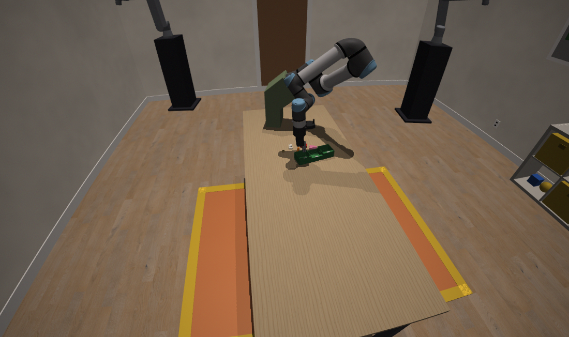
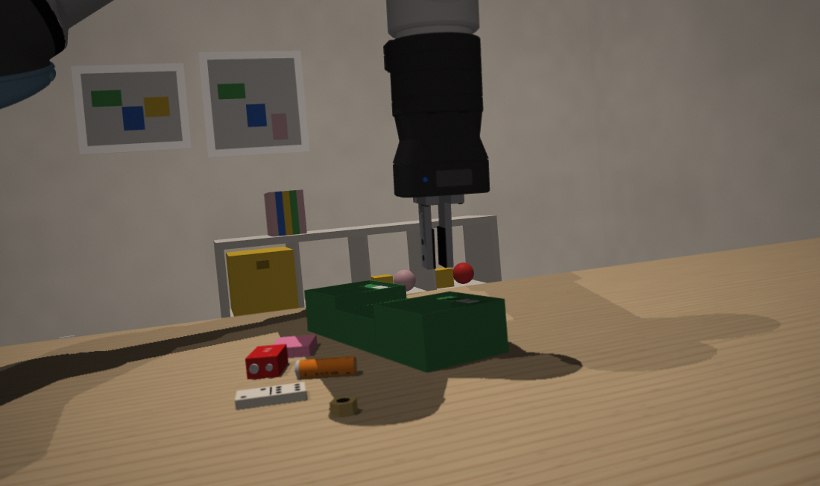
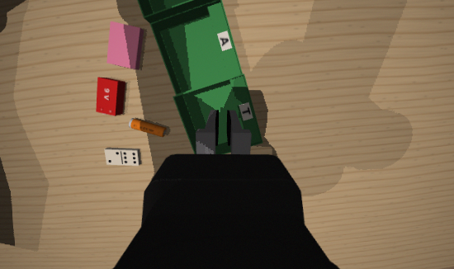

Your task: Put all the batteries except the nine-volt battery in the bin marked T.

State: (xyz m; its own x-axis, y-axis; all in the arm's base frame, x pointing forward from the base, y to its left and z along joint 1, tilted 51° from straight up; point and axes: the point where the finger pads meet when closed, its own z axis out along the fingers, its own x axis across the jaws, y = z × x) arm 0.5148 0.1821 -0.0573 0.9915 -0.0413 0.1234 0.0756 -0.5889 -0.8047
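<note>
Now: hand 40 mm past the joined green bins, 70 mm to the right of it and 70 mm above it. The rest, counted from my hand: orange cylindrical battery: 110 mm behind, 30 mm to the right, 90 mm below; pink block: 130 mm behind, 70 mm to the left, 90 mm below; red nine-volt battery: 160 mm behind, 90 mm below.
</note>
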